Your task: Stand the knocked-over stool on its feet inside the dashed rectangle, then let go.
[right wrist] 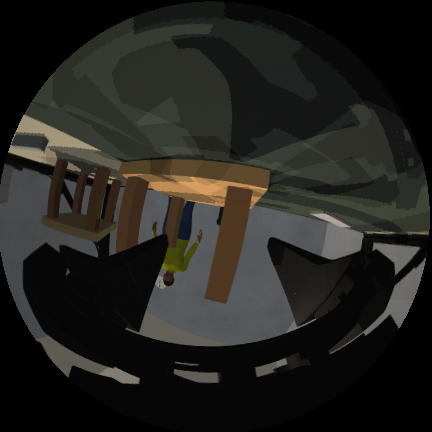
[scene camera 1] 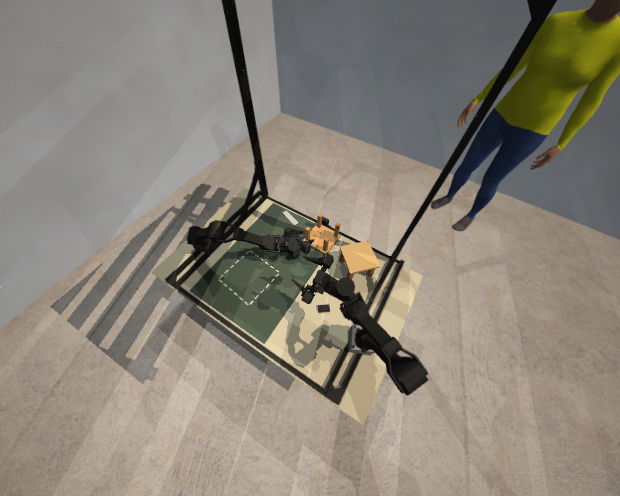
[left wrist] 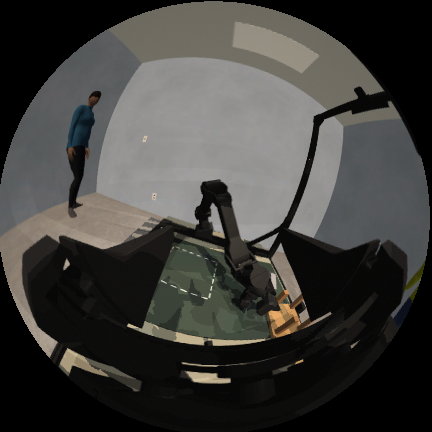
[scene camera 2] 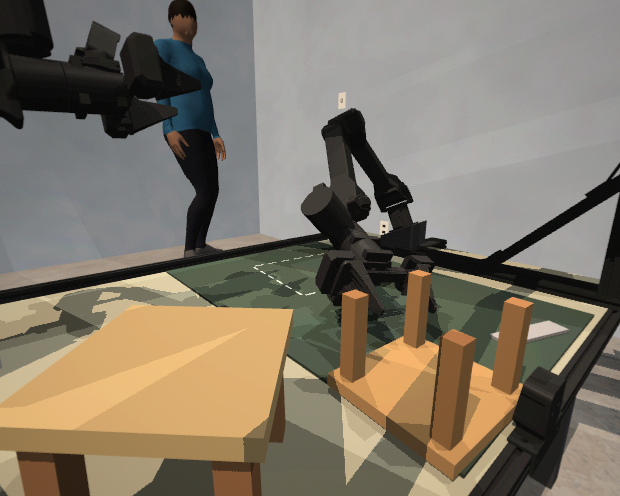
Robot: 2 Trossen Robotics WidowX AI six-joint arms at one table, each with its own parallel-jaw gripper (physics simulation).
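Places are measured from the left arm's base along level axes (x ahead, y left, z up), in metres.
Pixels of known places: left gripper, fingertip midpoint: (scene camera 1: 297,267) (left wrist: 229,232) (scene camera 2: 188,99); right gripper, fingertip midpoint: (right wrist: 219,241) (scene camera 1: 308,235) (left wrist: 277,301) (scene camera 2: 409,312); left arm's base at its link origin: (scene camera 1: 364,337); right arm's base at its link origin: (scene camera 1: 203,239) (left wrist: 204,225) (scene camera 2: 403,227).
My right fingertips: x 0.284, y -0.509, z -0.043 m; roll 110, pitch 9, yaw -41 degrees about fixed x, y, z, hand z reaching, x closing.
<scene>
For each thing: its middle in the pictures, then the offset to it from my right fingertips. "*": a spot on its surface instead.
- wooden stool at the middle of its body: (scene camera 2: 429,347) (right wrist: 190,224) (left wrist: 291,312) (scene camera 1: 322,233) 0.073 m back, 0.031 m right, 0.004 m down
- dashed rectangle at a spot on its surface: (scene camera 2: 254,267) (scene camera 1: 250,303) * 0.238 m ahead, 0.390 m left, 0.060 m down
- small wooden table at the middle of its body: (scene camera 2: 184,422) (right wrist: 84,198) (scene camera 1: 357,262) 0.265 m back, 0.130 m left, 0.004 m down
- pale flat strip at the middle of its body: (scene camera 2: 529,333) (right wrist: 334,219) (scene camera 1: 290,218) 0.128 m ahead, 0.161 m right, 0.058 m down
- small dark block at the middle of its body: (scene camera 1: 323,308) 0.116 m back, 0.372 m left, 0.058 m down
The wooden stool (scene camera 1: 323,238) (scene camera 2: 392,380) (left wrist: 282,320) (right wrist: 200,186) lies upside down, its seat flat on the surface and its four legs pointing up, outside the dashed rectangle (scene camera 1: 249,304) (scene camera 2: 254,267) (left wrist: 209,298). My right gripper (scene camera 1: 305,239) (scene camera 2: 406,311) (right wrist: 219,241) is open beside the stool, low over the green mat; in the right wrist view a stool leg shows between the spread fingers, not gripped. My left gripper (scene camera 1: 298,269) (scene camera 2: 187,98) is open and empty, raised high, away from the stool.
A small wooden table (scene camera 1: 360,256) (scene camera 2: 170,362) (right wrist: 80,225) stands upright beside the stool. A pale flat strip (scene camera 1: 290,217) (scene camera 2: 532,331) (right wrist: 330,218) lies on the green mat. A small dark block (scene camera 1: 323,308) lies below the left gripper in scene camera 1. Black frame rails edge the work surface.
</scene>
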